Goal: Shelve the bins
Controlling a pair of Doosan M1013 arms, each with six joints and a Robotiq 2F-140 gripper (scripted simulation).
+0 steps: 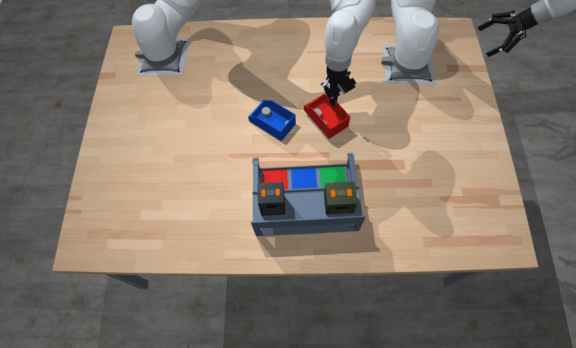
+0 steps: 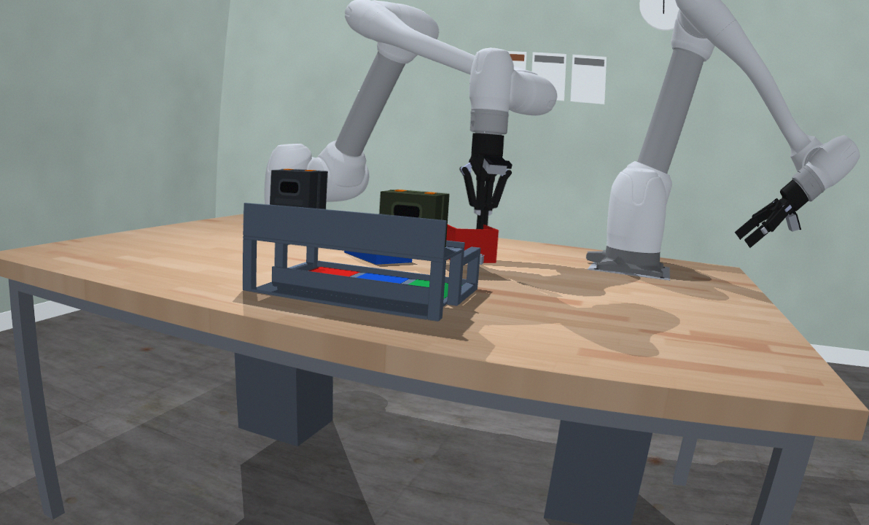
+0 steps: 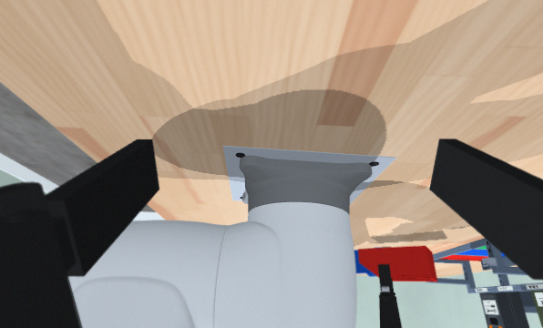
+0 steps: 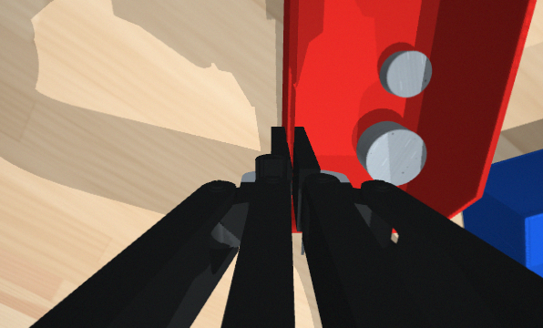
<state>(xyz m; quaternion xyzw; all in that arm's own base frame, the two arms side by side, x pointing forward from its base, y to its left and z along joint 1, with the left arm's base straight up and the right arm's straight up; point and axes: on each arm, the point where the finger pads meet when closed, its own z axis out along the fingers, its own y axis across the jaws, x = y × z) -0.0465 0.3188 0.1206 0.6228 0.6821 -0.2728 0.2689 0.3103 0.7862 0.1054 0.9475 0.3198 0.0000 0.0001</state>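
The red bin lies 5 cm ahead of my right hand, 4 cm below it and 2 cm to the right of it. Round my right hand: blue bin 25 cm to the right, 7 cm below, 6 cm ahead; grey shelf 38 cm ahead, 9 cm to the right, 4 cm below.
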